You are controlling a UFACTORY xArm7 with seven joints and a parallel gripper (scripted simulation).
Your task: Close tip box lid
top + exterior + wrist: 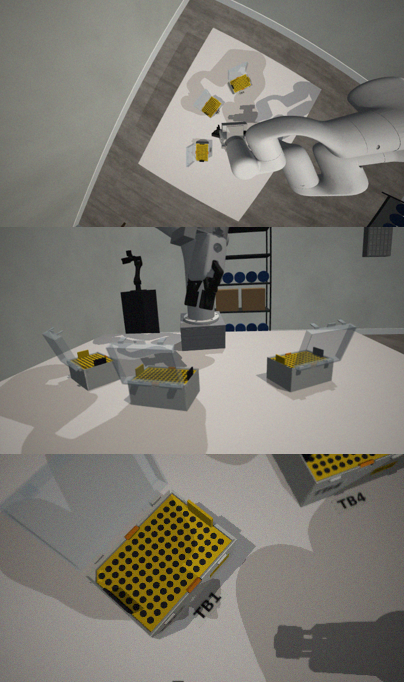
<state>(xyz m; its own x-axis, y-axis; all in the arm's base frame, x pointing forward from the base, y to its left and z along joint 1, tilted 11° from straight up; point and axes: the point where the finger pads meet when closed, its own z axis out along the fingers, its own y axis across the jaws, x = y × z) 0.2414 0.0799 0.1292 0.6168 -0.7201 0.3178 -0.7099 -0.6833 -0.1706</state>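
The box lid lies 200 mm ahead of my hand, 30 mm to the right of it and 80 mm below it. Round my hand: box (110 mm ahead, 270 mm to the right, 120 mm below).
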